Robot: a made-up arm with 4 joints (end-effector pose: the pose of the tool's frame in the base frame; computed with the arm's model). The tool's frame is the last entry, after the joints.
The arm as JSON. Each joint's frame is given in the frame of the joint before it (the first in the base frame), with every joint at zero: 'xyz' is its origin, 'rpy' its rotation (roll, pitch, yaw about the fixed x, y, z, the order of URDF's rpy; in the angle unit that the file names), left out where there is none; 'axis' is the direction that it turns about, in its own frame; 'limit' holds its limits. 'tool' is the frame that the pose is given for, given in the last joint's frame.
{
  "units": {
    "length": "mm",
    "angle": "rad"
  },
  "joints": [
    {
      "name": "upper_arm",
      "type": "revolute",
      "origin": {
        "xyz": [
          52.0,
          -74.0,
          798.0
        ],
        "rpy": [
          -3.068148,
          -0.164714,
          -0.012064
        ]
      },
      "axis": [
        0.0,
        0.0,
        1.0
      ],
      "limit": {
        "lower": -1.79,
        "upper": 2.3
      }
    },
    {
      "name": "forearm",
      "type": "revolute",
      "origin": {
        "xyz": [
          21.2,
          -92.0,
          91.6
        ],
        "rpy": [
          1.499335,
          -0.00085,
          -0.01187
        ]
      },
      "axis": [
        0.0,
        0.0,
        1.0
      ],
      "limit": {
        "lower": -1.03,
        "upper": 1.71
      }
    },
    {
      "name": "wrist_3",
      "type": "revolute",
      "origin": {
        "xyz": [
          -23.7,
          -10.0,
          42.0
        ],
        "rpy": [
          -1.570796,
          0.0,
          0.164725
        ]
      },
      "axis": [
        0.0,
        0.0,
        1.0
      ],
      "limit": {
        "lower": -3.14,
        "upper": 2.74
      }
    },
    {
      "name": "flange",
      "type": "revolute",
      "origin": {
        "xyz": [
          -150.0,
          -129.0,
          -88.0
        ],
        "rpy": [
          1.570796,
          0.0,
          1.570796
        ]
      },
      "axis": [
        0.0,
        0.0,
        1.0
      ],
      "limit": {
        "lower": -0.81,
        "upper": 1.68
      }
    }
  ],
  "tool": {
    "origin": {
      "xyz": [
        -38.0,
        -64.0,
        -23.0
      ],
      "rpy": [
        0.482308,
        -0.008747,
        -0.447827
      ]
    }
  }
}
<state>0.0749 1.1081 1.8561 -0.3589</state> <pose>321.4 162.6 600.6 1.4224 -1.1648 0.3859</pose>
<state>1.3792 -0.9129 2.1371 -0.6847</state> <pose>234.1 -160.1 974.5 -1.6106 -0.4907 1.5714</pose>
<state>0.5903 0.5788 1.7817 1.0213</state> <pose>386.4 52.5 804.2 -1.0412 -0.0757 2.3947</pose>
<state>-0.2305 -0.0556 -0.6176 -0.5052</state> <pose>-235.5 63.5 823.2 -1.0408 -1.0240 -0.7603</pose>
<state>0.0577 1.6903 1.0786 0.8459</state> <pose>272.0 257.6 713.7 -2.2274 -1.0080 -2.1906</pose>
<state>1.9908 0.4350 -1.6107 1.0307</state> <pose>-0.3 -88.8 902.2 -0.7606 1.2996 -1.6349</pose>
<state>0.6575 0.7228 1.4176 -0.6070</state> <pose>437.1 70.4 729.4 2.7122 -1.2343 -1.1762</pose>
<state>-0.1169 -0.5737 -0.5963 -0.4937</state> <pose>-236.3 94.0 673.2 -0.0031 -1.0562 -1.7898</pose>
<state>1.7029 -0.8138 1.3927 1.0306</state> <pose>374.4 -76.0 893.3 -1.0425 1.1441 1.6406</pose>
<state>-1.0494 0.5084 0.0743 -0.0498</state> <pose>-267.6 60.6 885.5 -1.7348 -0.6307 -0.2941</pose>
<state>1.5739 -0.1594 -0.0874 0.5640</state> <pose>292.7 105.1 919.0 -1.1568 0.2170 -3.0512</pose>
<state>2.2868 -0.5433 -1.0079 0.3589</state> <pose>273.0 78.7 823.8 -0.9654 -0.2672 -2.8527</pose>
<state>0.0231 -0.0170 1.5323 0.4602</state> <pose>195.3 240.6 888.9 -1.0914 0.0278 -3.1172</pose>
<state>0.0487 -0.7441 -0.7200 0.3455</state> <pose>-202.4 72.9 674.0 -0.4536 -0.5427 -1.1059</pose>
